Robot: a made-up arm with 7 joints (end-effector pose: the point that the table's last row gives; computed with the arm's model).
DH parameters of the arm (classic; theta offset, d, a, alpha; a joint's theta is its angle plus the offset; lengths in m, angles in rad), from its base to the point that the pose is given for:
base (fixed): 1.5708 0.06 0 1.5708
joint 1: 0 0.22 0.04 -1.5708
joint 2: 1.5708 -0.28 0 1.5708
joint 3: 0 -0.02 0.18 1.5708
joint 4: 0 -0.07 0.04 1.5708
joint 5: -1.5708 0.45 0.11 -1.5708
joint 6: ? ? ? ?
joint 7: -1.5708 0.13 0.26 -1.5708
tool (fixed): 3.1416 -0.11 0 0
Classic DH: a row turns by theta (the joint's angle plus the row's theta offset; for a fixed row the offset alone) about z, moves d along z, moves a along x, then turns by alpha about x.
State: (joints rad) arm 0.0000 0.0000 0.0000 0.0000 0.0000 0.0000 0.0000
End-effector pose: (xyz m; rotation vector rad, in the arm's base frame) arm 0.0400 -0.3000 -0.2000 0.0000 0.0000 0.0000
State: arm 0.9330 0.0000 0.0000 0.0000 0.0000 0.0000 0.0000
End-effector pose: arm 0.0400 0.0303 -0.3358 0.9330 0.0000 0.0000
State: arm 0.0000 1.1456 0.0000 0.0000 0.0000 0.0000 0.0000
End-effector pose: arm 0.4555 -0.2642 -0.2000 0.0000 0.0000 1.1456
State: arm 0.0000 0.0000 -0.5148 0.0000 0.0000 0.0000 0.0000
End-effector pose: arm 0.0535 -0.3000 -0.2912 0.0000 -0.5148 0.0000
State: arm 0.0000 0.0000 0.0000 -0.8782 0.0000 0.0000 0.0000
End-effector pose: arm 0.2863 -0.1843 -0.2000 0.0000 0.0000 0.8782
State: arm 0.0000 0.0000 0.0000 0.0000 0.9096 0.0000 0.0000
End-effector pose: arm 0.0640 -0.3000 -0.1491 0.0000 -0.9096 0.0000
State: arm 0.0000 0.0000 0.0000 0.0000 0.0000 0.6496 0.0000
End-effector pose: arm 0.0400 -0.4233 -0.2460 -0.6496 0.0000 0.0000
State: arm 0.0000 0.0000 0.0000 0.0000 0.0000 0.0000 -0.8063
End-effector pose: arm 0.1994 -0.3000 -0.3538 0.0000 -0.8063 0.0000
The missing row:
joint 6: 0 -0.3 -0.05 -1.5708
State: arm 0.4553 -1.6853 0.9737 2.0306 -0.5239 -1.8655 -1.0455
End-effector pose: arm -0.0292 0.0335 0.3570 1.7495 0.2150 1.6217
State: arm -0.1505 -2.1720 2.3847 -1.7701 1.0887 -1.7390 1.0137
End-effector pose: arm 0.2220 0.1105 -0.7107 -1.3977 2.5236 -1.1538
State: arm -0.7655 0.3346 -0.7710 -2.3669 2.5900 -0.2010 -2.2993
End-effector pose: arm 0.2728 0.0996 0.3255 2.6352 -0.1958 -1.4235
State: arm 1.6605 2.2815 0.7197 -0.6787 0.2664 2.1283 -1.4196
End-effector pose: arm 0.1714 0.3049 0.9031 0.3968 1.8710 -0.0788
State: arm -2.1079 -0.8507 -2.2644 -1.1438 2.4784 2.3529 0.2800
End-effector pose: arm -0.2003 -0.0223 0.1090 0.8034 -1.8189 2.0544
